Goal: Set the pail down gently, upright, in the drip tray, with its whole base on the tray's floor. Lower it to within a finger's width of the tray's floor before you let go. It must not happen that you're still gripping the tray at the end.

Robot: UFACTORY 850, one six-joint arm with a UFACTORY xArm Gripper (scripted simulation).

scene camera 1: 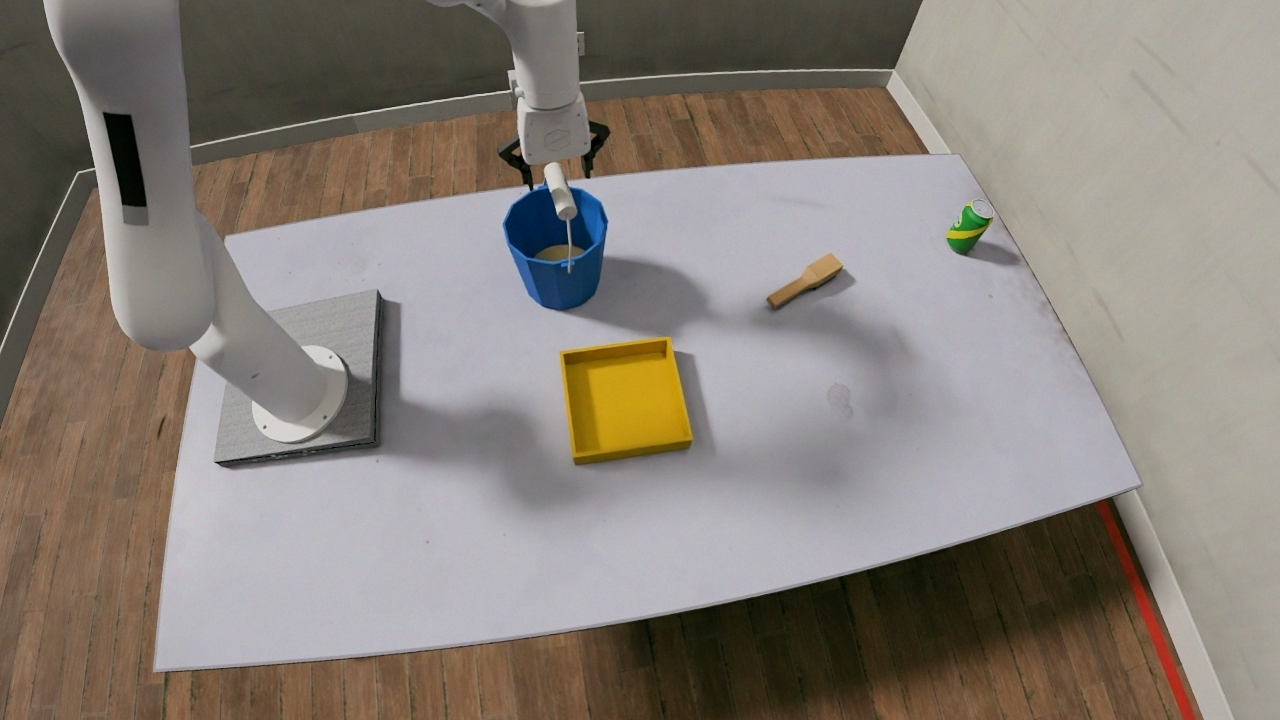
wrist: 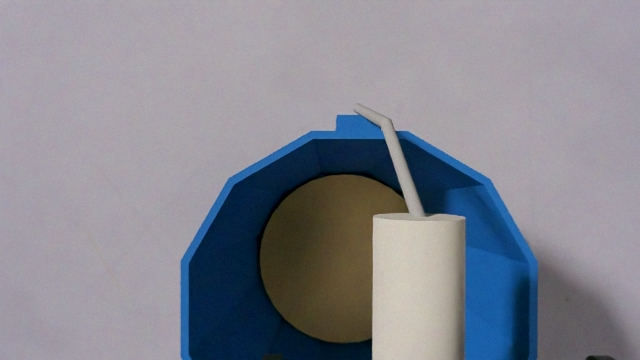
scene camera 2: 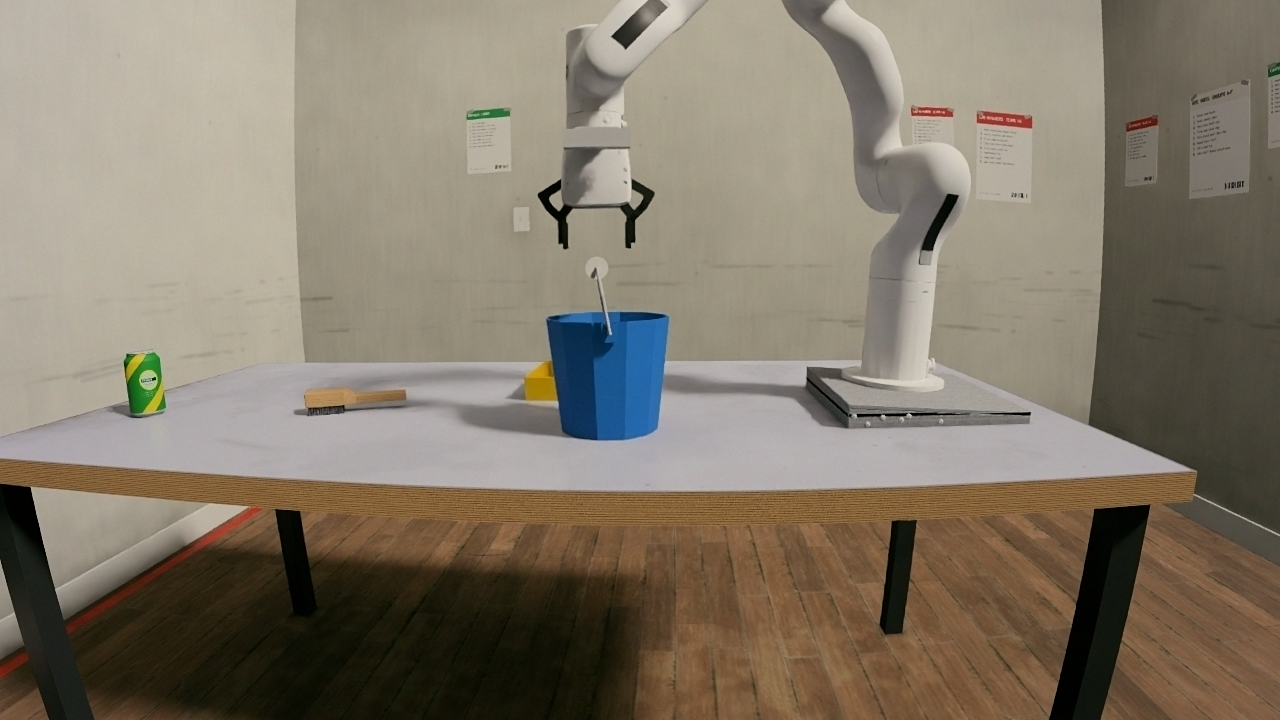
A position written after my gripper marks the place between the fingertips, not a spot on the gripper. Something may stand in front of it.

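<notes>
A blue pail (scene camera 2: 609,388) is part of what I see, and scene camera 1 gives me the pail too (scene camera 1: 533,226). I also find a yellow drip tray (scene camera 1: 629,393), with scene camera 2 showing the tray (scene camera 2: 539,385), while in the wrist view the tray is out of frame. There is a wooden brush (scene camera 2: 323,401) as well; scene camera 1 shows the brush (scene camera 1: 816,274), but in the wrist view the brush is out of frame. And here is my own gripper (scene camera 2: 597,249).
</notes>
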